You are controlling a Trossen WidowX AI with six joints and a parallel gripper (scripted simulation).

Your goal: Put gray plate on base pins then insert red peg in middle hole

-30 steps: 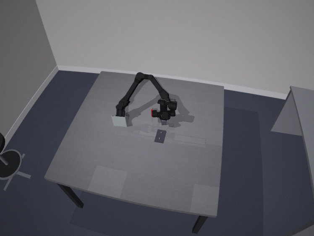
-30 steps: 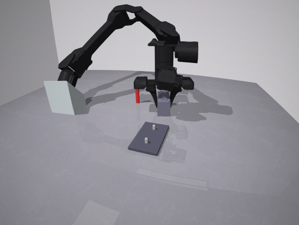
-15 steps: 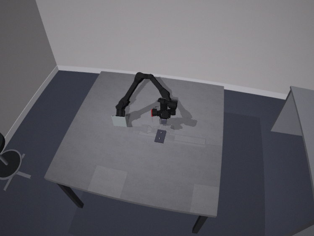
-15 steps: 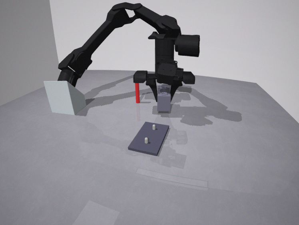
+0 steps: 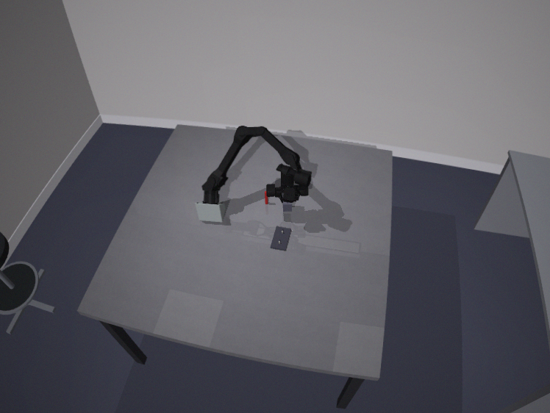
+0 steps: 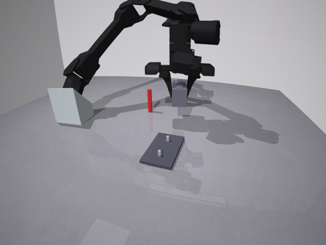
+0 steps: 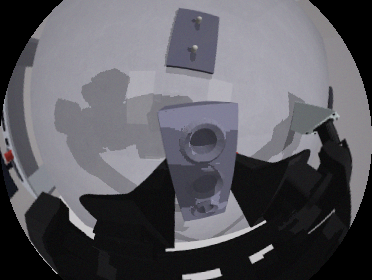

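The dark base lies 2 cm behind my gripper tip, 16 cm to the right of it and 7 cm below it. From my gripper tip the other things lie so: gray plate: 3 cm above; red peg: 10 cm behind, 6 cm to the left, 4 cm below.
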